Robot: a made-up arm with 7 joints. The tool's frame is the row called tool. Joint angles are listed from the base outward.
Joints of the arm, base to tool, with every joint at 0 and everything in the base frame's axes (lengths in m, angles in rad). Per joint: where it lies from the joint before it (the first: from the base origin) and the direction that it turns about. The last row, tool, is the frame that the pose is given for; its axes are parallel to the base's.
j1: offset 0 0 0.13 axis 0 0 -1
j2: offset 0.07 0.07 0.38 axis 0 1 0
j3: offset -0.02 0.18 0.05 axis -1 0 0
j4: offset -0.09 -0.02 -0.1 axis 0 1 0
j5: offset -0.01 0.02 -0.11 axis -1 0 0
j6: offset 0.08 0.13 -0.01 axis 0 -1 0
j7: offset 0.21 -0.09 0.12 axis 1 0 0
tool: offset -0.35 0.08 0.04
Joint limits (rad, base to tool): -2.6..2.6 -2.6..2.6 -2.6..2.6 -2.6..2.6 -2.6..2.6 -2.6..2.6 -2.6..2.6
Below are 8 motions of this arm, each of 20 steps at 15 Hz.
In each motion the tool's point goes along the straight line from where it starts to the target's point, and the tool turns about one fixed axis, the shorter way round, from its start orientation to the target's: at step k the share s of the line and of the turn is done. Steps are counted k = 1, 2, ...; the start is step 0. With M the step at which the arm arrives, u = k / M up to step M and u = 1 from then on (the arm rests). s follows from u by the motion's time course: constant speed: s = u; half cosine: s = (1 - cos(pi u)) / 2; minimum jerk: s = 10 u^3 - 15 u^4 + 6 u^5.
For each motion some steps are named. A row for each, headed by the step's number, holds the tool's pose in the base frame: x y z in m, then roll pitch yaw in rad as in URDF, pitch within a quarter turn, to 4 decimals.
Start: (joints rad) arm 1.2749 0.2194 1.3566 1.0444 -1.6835 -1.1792 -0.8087
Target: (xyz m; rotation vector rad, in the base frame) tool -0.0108 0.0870 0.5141 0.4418 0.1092 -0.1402
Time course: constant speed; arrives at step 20
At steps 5, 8, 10, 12, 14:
5: 0.0295 -0.0043 0.6479 0.6237 1.1861 -0.7235
8: 0.0214 0.0139 0.6212 0.6579 0.9707 -0.5581
10: 0.0160 0.0261 0.6033 0.6468 0.8268 -0.4770
12: 0.0107 0.0383 0.5855 0.6221 0.6839 -0.4041
14: 0.0053 0.0505 0.5676 0.5877 0.5427 -0.3341

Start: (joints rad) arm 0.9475 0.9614 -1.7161 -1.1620 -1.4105 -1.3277 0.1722
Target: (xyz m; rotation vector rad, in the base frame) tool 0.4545 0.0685 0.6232 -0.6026 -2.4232 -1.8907
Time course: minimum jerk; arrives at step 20
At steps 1, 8, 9, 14, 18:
1: 0.1119 0.1431 0.4912 2.2985 -0.3404 -1.2699
8: 0.2204 0.1195 0.5330 2.1982 -0.2003 -1.9612
9: 0.2510 0.1128 0.5448 2.1549 -0.1758 -2.1557
14: 0.3986 0.0807 0.6016 1.9243 -0.1854 -3.0924
18: 0.4516 0.0691 0.6221 1.8570 -0.2385 2.8548

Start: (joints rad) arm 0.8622 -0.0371 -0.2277 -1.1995 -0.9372 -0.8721 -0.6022
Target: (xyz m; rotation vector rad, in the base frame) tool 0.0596 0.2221 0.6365 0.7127 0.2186 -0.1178
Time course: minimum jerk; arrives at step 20
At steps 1, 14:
1: 0.0805 0.2063 0.5324 -0.0980 -0.6262 -0.1922
14: 0.0630 0.2195 0.6195 0.5704 0.1124 -0.1078

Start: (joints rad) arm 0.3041 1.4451 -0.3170 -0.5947 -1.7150 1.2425 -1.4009
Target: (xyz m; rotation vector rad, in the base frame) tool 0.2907 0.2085 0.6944 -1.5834 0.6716 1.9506
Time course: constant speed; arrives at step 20
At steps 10, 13, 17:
10: 0.2200 0.2860 0.6640 -0.0097 0.7451 -2.8029
13: 0.2412 0.2627 0.6731 0.1374 0.9194 -3.0068
17: 0.2695 0.2317 0.6853 0.2783 1.1764 2.9809

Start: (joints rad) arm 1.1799 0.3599 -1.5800 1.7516 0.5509 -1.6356 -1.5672
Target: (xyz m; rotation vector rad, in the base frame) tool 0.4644 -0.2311 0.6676 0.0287 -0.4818 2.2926
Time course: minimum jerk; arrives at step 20
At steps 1, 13, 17, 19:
1: 0.4131 0.1994 0.7462 -0.0569 0.2012 2.1797
13: 0.4523 -0.1297 0.6861 -0.2704 -0.0863 2.3051
17: 0.4630 -0.2196 0.6697 -0.3358 -0.1594 2.3504
19: 0.4643 -0.2306 0.6677 -0.3440 -0.1681 2.3563

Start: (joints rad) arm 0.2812 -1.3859 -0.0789 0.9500 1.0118 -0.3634 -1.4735
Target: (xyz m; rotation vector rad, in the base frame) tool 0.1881 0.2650 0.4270 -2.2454 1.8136 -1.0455
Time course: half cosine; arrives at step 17
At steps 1, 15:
1: 0.2083 0.3309 0.2489 -2.3704 -0.2228 -0.5294
15: 0.1888 0.2672 0.4209 -2.6026 -0.4612 -1.4572

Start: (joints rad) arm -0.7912 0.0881 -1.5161 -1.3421 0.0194 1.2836 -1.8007
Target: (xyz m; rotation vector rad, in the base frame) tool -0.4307 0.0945 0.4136 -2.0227 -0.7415 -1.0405
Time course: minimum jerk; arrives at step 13
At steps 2, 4, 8, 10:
2: -0.1538 0.4261 0.5924 -0.2445 -0.1716 -1.8222
4: -0.1951 0.3767 0.5657 -0.3230 -0.4200 -1.7575
8: -0.3477 0.1939 0.4672 -1.3012 -1.1672 -0.8174
10: -0.4067 0.1233 0.4291 -2.2025 -1.1101 0.0707

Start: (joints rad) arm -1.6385 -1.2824 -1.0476 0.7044 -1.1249 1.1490 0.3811
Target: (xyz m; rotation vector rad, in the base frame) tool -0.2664 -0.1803 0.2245 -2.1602 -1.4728 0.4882
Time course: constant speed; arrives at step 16
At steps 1, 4, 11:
1: -0.3160 -0.1420 0.2895 2.6479 -0.3295 1.1383
4: -0.3060 -0.1496 0.2765 2.8729 -0.2563 1.1186
11: -0.2829 -0.1675 0.2462 -2.9010 -0.0825 1.1387

